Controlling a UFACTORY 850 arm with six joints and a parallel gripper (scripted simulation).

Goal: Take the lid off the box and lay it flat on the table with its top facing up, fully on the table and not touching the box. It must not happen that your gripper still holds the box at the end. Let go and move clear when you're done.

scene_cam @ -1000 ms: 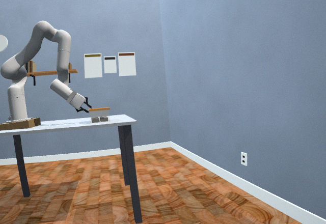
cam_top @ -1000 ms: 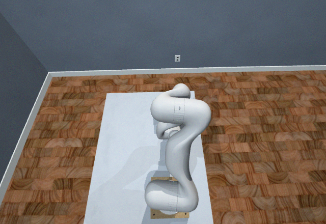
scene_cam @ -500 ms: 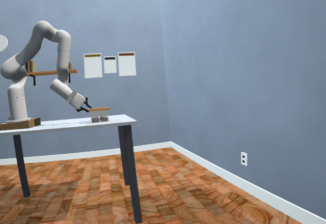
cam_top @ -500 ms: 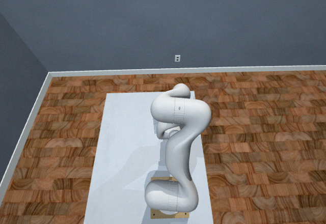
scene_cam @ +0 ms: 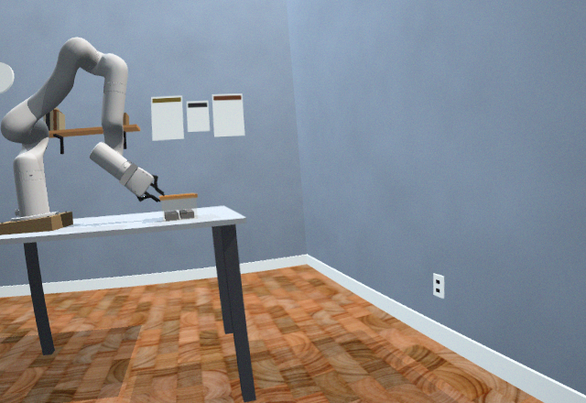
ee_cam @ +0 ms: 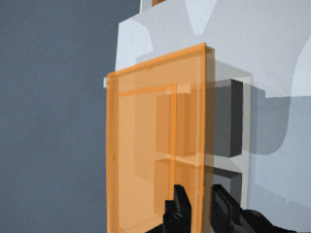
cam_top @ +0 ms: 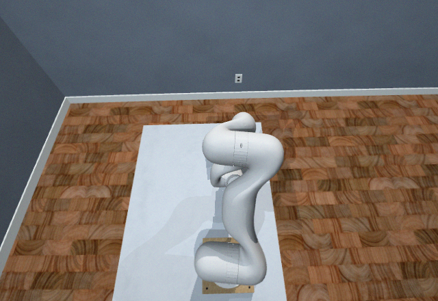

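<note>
The lid lies 8 cm ahead of my hand, 1 cm to the right of it and 1 cm below it. The rest, counted from my hand: box (8 cm ahead, 1 cm to the right, 5 cm below).
</note>
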